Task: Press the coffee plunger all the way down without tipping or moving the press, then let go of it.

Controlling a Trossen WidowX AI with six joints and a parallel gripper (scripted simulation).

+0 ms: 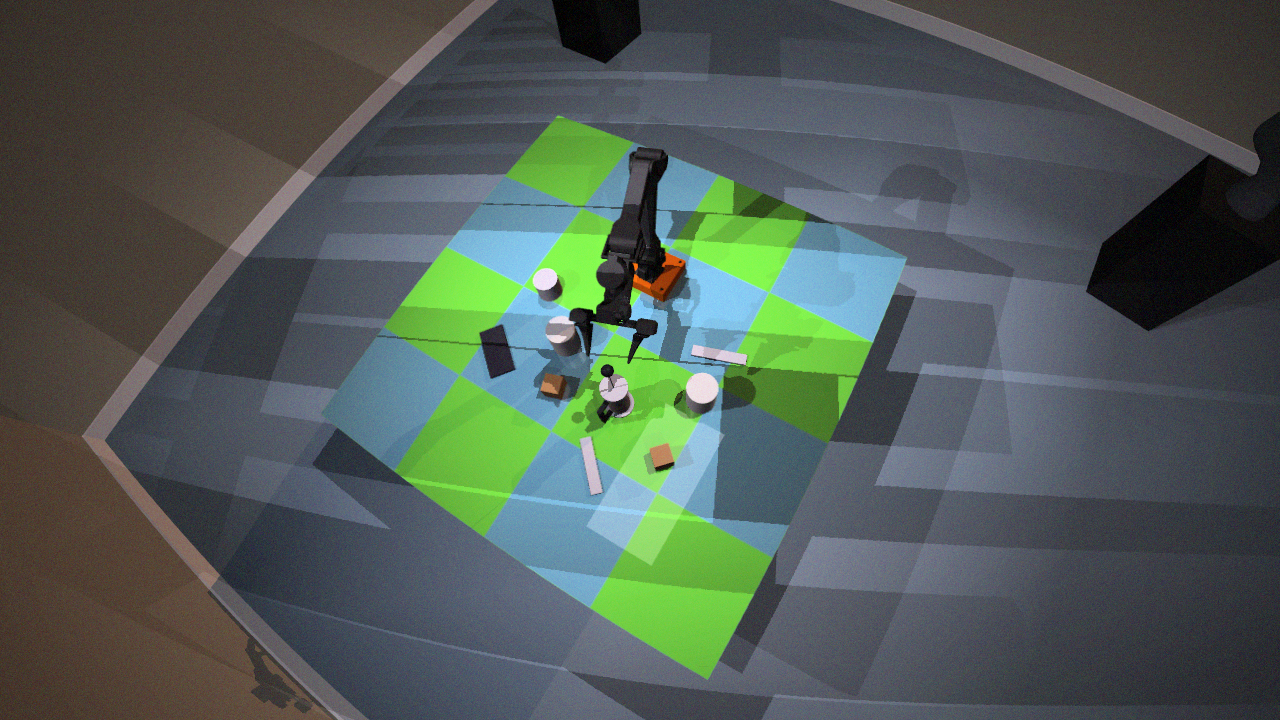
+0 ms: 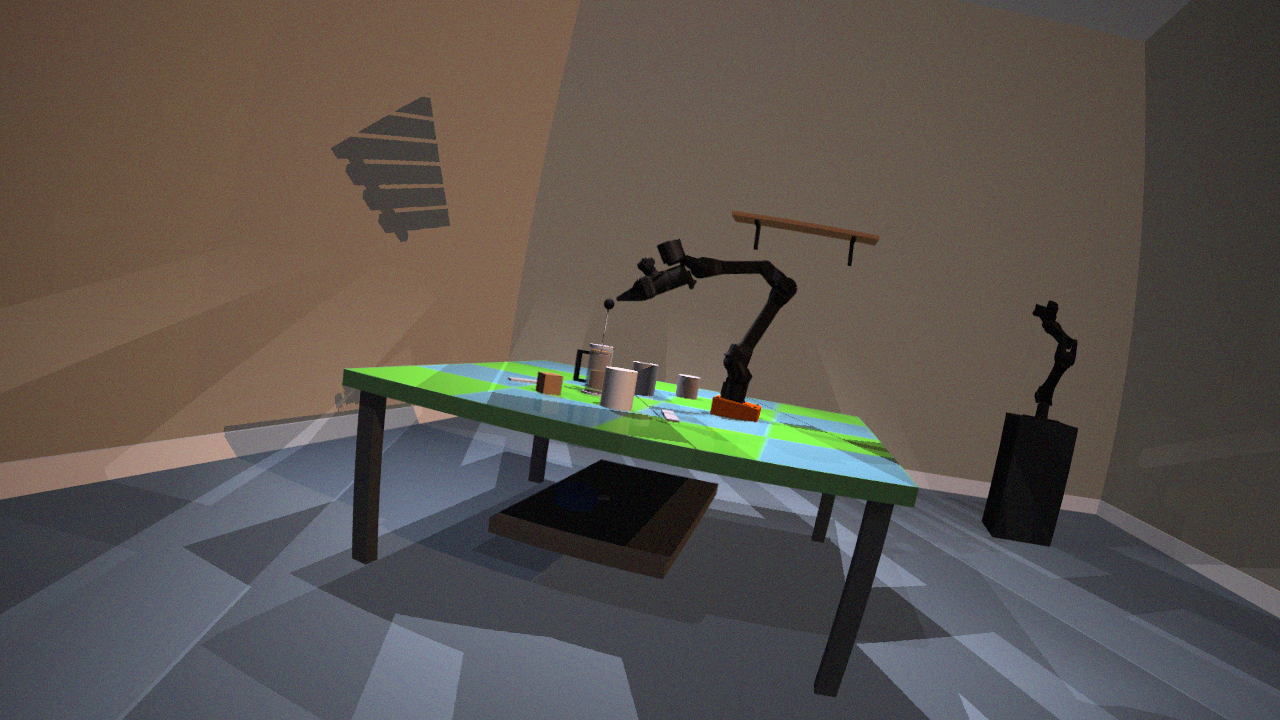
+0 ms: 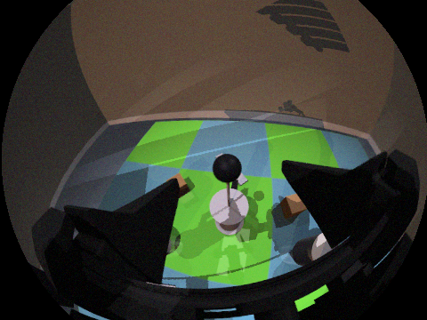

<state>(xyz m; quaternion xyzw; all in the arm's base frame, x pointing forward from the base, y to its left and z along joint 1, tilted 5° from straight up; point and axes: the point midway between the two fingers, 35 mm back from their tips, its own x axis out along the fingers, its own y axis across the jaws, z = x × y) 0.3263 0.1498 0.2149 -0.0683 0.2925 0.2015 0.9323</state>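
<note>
The coffee press lies 14 cm below my gripper tip, 3 cm ahead of it and 1 cm to the left of it. The rest, counted from my gripper tip: dark slab: 37 cm to the right, 27 cm below, 10 cm ahead.
</note>
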